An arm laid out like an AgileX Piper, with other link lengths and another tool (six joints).
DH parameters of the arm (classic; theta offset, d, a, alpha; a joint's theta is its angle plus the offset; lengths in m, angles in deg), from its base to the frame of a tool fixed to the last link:
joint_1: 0 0.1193 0 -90
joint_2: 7.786 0 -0.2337 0
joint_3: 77.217 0 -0.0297 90
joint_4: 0 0.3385 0 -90
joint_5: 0 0 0 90
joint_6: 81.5 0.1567 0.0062 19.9
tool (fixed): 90 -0.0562 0 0
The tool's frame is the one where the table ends.
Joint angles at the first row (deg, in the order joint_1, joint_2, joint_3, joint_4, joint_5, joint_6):
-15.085, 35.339, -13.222, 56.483, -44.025, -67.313
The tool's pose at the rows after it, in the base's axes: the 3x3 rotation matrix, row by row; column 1 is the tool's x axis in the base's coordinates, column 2 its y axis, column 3 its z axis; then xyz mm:
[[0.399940, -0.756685, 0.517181], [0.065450, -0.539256, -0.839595], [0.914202, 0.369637, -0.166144]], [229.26, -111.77, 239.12]
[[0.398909, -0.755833, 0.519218], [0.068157, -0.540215, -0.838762], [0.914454, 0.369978, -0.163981]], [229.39, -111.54, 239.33]
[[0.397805, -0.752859, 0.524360], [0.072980, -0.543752, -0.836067], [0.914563, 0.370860, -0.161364]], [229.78, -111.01, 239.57]
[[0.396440, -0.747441, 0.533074], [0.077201, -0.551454, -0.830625], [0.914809, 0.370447, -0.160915]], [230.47, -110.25, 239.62]
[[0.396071, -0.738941, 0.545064], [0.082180, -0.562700, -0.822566], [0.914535, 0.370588, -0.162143]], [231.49, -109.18, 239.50]
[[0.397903, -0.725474, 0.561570], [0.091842, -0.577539, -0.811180], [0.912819, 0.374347, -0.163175]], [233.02, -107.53, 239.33]
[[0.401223, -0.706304, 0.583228], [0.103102, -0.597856, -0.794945], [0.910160, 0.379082, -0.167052]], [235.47, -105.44, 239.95]
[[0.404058, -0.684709, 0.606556], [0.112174, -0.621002, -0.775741], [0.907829, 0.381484, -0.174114]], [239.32, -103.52, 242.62]
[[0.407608, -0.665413, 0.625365], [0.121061, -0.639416, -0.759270], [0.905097, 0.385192, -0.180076]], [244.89, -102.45, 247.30]
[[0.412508, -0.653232, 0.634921], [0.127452, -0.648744, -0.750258], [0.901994, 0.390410, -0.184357]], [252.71, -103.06, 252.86]
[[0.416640, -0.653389, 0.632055], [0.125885, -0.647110, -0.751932], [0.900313, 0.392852, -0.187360]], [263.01, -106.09, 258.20]
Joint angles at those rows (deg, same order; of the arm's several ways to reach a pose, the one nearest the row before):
-15.087, 35.338, -13.221, 56.450, -43.980, -67.200
-15.085, 35.339, -13.222, 56.197, -43.949, -67.026
-15.084, 35.338, -13.222, 55.730, -43.757, -66.699
-15.087, 35.341, -13.222, 55.183, -43.311, -66.183
-15.087, 35.340, -13.223, 54.524, -42.608, -65.571
-15.084, 35.340, -13.230, 53.502, -41.591, -64.850
-15.085, 35.428, -13.470, 52.352, -40.059, -64.081
-15.084, 35.907, -14.299, 51.379, -38.205, -63.355
-15.084, 37.159, -15.851, 50.508, -36.628, -62.797
-15.086, 39.590, -18.158, 49.771, -35.868, -62.338
-15.085, 43.345, -21.176, 49.408, -36.315, -61.876

